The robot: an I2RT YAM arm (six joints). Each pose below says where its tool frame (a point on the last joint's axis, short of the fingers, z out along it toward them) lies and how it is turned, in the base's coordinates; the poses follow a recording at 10 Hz.
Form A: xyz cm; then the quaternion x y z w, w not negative.
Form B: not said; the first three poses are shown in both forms.
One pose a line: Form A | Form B
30.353 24.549 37.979 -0.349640 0.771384 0.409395 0.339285 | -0.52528 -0.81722 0.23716 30.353; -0.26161 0.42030 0.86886 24.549; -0.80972 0.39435 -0.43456 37.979; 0 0 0 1
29.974 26.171 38.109 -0.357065 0.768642 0.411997 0.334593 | -0.52110 -0.82461 0.22015 29.974; -0.27321 0.40553 0.87230 26.171; -0.80858 0.39441 -0.43661 38.109; 0 0 0 1
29.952 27.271 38.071 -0.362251 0.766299 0.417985 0.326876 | -0.52385 -0.82844 0.19814 29.952; -0.28193 0.38813 0.87743 27.271; -0.80380 0.40378 -0.43688 38.071; 0 0 0 1
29.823 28.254 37.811 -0.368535 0.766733 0.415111 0.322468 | -0.52039 -0.83286 0.18853 29.823; -0.29742 0.38373 0.87424 28.254; -0.80046 0.39888 -0.44739 37.811; 0 0 0 1
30.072 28.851 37.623 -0.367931 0.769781 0.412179 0.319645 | -0.52491 -0.82995 0.18881 30.072; -0.30295 0.38947 0.86979 28.851; -0.79542 0.39936 -0.45587 37.623; 0 0 0 1
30.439 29.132 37.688 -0.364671 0.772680 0.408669 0.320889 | -0.52809 -0.82582 0.19783 30.439; -0.30127 0.40001 0.86558 29.132; -0.79395 0.39750 -0.46004 37.688; 0 0 0 1
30.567 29.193 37.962 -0.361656 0.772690 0.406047 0.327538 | -0.52385 -0.82489 0.21247 30.567; -0.29290 0.40866 0.86441 29.193; -0.79987 0.39058 -0.45569 37.962; 0 0 0 1
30.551 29.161 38.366 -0.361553 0.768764 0.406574 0.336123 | -0.51260 -0.82922 0.22280 30.551; -0.28258 0.40795 0.86817 29.161; -0.81079 0.38207 -0.44344 38.366; 0 0 0 1
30.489 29.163 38.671 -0.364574 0.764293 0.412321 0.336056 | -0.50830 -0.83441 0.21305 30.489; -0.28016 0.39415 0.87530 29.163; -0.81433 0.38523 -0.43412 38.671; 0 0 0 1
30.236 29.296 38.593 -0.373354 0.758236 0.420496 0.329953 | -0.50348 -0.84367 0.18638 30.236; -0.28869 0.36758 0.88405 29.296; -0.81435 0.39129 -0.42863 38.593; 0 0 0 1
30.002 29.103 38.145 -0.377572 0.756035 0.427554 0.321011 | -0.50878 -0.84541 0.16253 30.002; -0.29642 0.34927 0.88890 29.103; -0.80826 0.40408 -0.42830 38.145; 0 0 0 1
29.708 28.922 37.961 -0.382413 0.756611 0.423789 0.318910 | -0.50411 -0.84898 0.15846 29.708; -0.30837 0.34833 0.88520 28.922; -0.80671 0.39738 -0.43740 37.961; 0 0 0 1
